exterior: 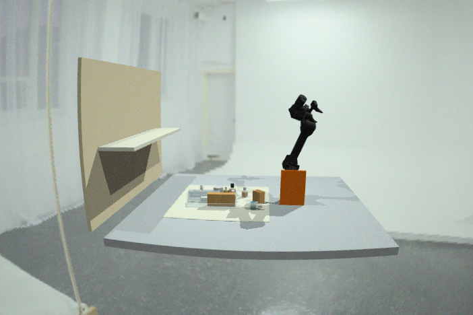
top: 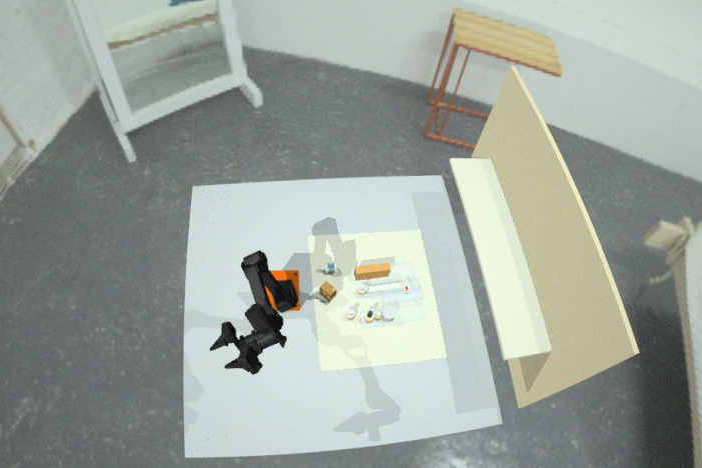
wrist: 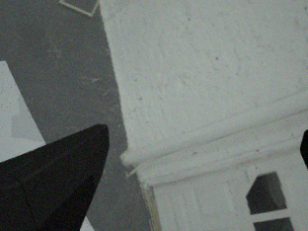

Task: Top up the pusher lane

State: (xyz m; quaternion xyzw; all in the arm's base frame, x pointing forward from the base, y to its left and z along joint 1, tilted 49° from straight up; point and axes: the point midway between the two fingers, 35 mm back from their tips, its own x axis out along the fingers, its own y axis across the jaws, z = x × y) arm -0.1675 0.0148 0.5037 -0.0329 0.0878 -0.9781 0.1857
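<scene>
The tan box is 400 mm ahead of my gripper tip, 400 mm to the left of it and 440 mm below it.
</scene>
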